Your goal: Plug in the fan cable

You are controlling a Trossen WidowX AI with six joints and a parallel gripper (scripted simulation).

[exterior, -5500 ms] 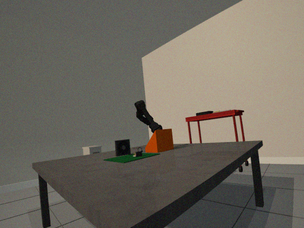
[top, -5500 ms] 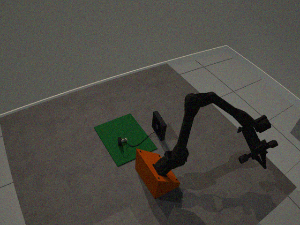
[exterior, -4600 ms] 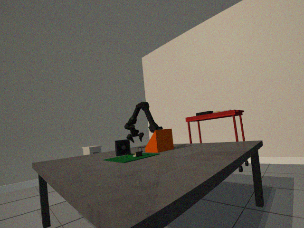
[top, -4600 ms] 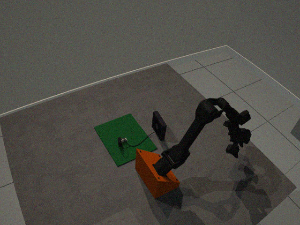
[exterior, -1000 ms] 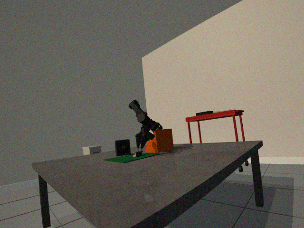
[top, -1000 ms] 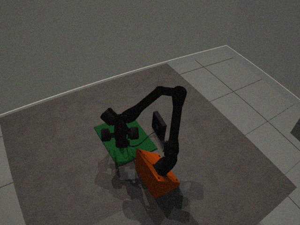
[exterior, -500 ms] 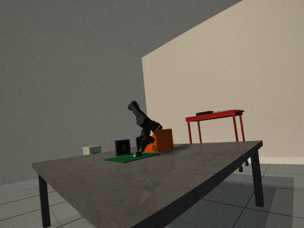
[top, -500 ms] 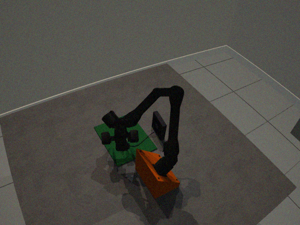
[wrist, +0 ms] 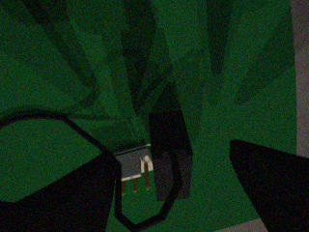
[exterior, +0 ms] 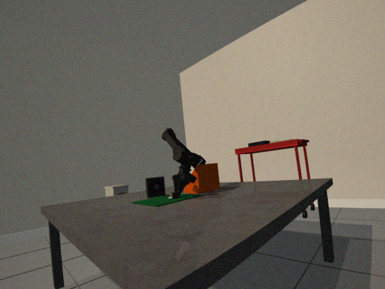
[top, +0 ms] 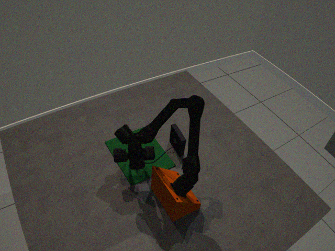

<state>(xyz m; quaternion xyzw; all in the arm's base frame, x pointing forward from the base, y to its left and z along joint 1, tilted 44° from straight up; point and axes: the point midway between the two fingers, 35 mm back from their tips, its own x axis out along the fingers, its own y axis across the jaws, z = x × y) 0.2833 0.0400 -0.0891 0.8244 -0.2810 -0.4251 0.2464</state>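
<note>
The black plug is 1 cm below my gripper tip and 1 cm ahead of it. From my gripper tip the other things lie so: white-framed fan header (3 cm to the right, 3 cm below, 2 cm ahead); green board (4 cm to the right, 4 cm below, 4 cm ahead); black fan (23 cm to the right, 3 cm above, 1 cm ahead).
</note>
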